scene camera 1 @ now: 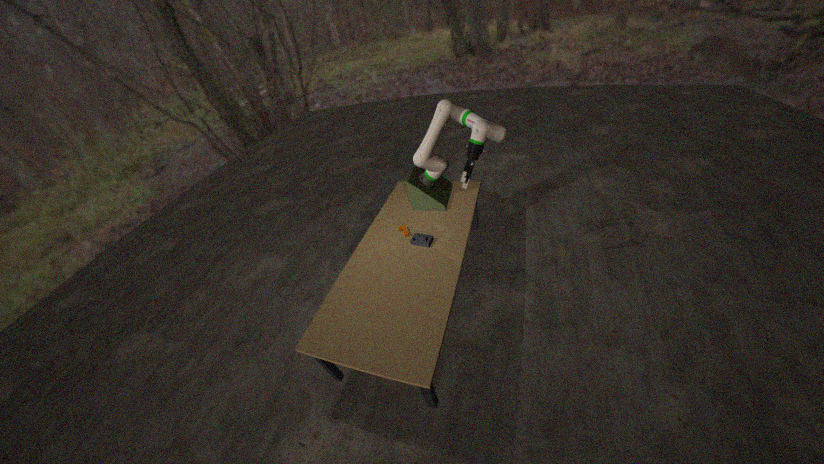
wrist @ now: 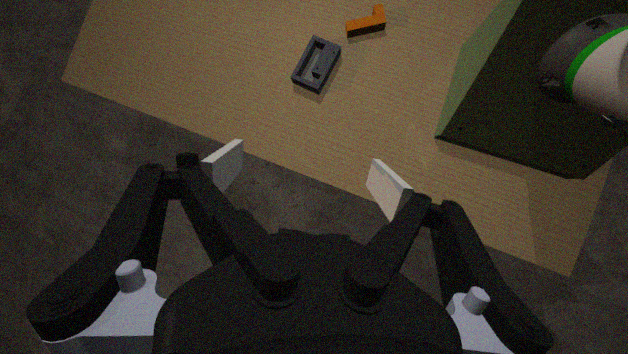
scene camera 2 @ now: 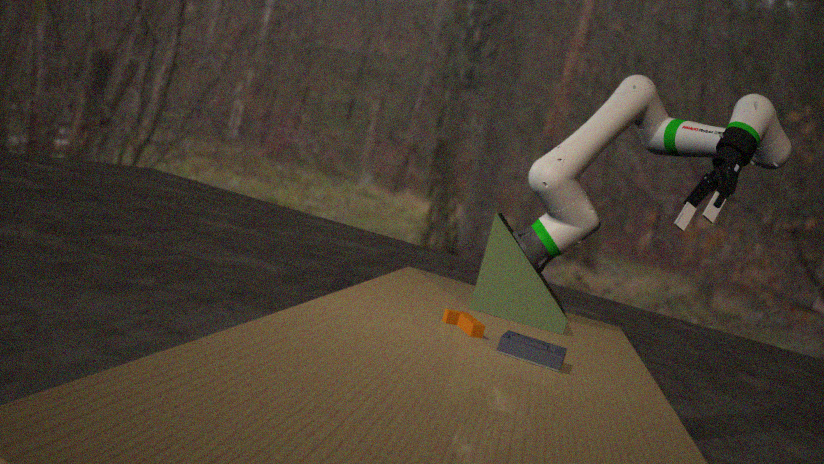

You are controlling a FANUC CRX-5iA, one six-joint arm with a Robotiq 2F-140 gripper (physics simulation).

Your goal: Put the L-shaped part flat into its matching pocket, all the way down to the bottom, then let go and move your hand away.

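Observation:
The orange L-shaped part lies on the table, apart from the dark grey block with the pocket. The pocket is a recess in the block's top, seen best in the wrist view; its far detail is dim. My gripper is open and empty, with its pale finger pads wide apart. It hangs high, near the table's edge beside the robot base, well away from both the part and the block.
The wooden table carries everything. The green wedge-shaped robot base stands close to the part and the block. Dark ground surrounds the table.

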